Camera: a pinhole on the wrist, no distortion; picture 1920 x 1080 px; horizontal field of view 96.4 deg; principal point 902.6 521.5 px. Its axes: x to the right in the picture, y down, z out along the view. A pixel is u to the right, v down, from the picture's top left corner.
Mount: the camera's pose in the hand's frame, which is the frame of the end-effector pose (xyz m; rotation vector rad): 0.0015 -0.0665 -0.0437 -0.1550 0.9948 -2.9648
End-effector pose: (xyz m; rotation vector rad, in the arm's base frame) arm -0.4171 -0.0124 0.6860 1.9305 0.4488 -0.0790
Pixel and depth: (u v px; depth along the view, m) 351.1 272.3 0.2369
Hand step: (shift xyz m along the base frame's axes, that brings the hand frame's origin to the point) 0.1396 -0.0585 -0.2448
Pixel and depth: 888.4 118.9 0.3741
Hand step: 0.0469 -0.2611 -0.2882
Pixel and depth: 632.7 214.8 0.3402
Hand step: 0.1188 -0.1670 -0.3022
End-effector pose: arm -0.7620 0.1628 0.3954 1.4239 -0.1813 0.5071
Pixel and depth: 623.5 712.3 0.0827
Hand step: 0.0900 -0.0081 -0.1001
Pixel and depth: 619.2 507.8 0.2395
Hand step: 0.2059 -0.1266 -0.1182
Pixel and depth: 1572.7 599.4 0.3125
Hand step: -0.0233 -0.2690 -0.3130
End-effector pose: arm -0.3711 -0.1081 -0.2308 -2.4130 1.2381 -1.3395
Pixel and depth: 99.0 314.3 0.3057
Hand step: 0.3584 -0.1630 0.1591
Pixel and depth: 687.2 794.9 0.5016
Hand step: 0.5265 0.1363 0.1871
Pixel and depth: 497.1 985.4 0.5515
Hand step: 0.6027 0.1447 0.3712
